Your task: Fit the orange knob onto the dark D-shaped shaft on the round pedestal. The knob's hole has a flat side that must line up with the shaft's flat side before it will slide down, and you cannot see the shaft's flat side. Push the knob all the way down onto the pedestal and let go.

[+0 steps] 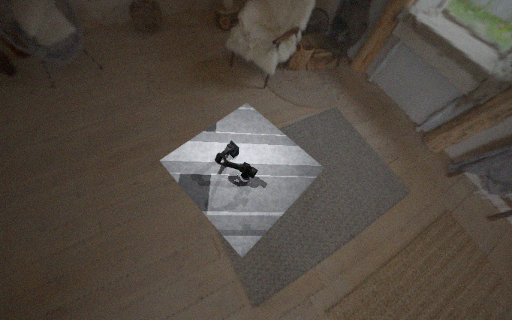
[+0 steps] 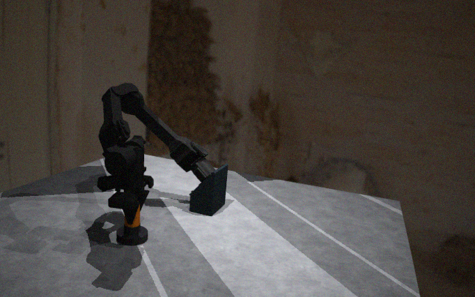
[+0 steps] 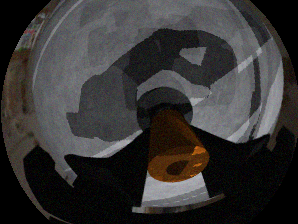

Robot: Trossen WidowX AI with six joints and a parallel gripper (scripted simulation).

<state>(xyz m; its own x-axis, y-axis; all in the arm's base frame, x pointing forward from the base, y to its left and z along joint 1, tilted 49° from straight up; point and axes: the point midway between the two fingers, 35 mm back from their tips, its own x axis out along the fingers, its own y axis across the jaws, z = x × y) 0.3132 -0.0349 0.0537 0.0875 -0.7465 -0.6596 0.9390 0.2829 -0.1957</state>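
The orange knob lies 2 cm above my gripper tip. Also, from my gripper tip: dark round pedestal 2 cm below.
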